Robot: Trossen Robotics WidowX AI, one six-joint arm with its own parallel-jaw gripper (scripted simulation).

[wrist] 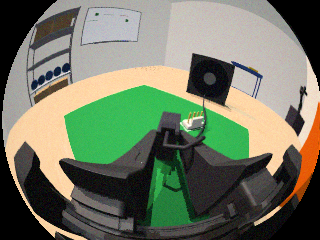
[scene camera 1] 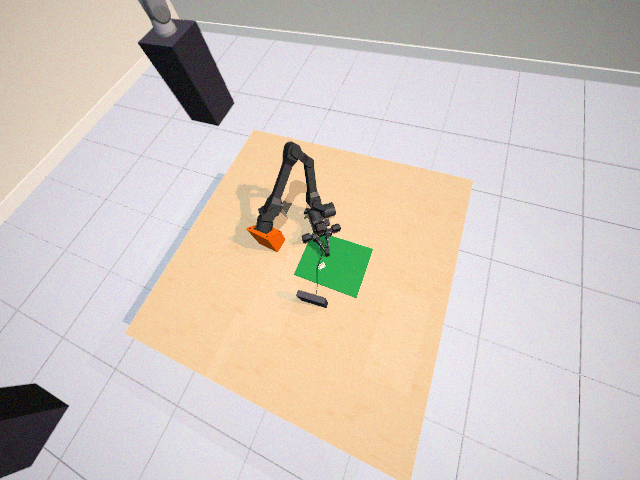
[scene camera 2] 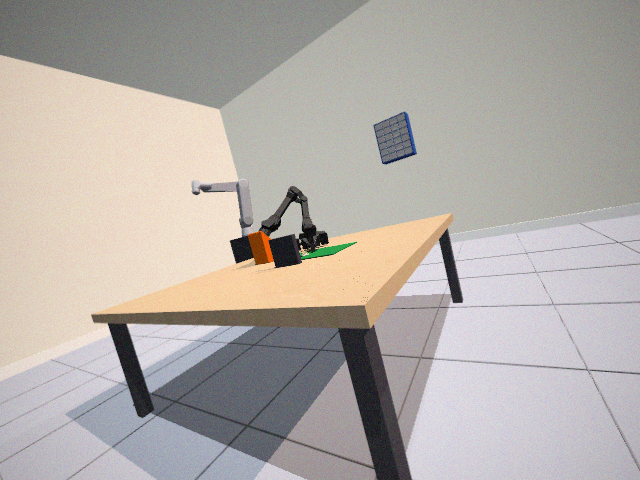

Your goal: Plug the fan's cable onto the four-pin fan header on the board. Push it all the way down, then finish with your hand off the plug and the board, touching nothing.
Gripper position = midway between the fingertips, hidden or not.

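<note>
My gripper is at (wrist: 167, 134). Visible with my gripper: a dark fan plug (wrist: 170, 121); a black fan (scene camera 2: 285, 252), (wrist: 208, 75); a green board (scene camera 1: 346, 266), (wrist: 101, 131).
</note>
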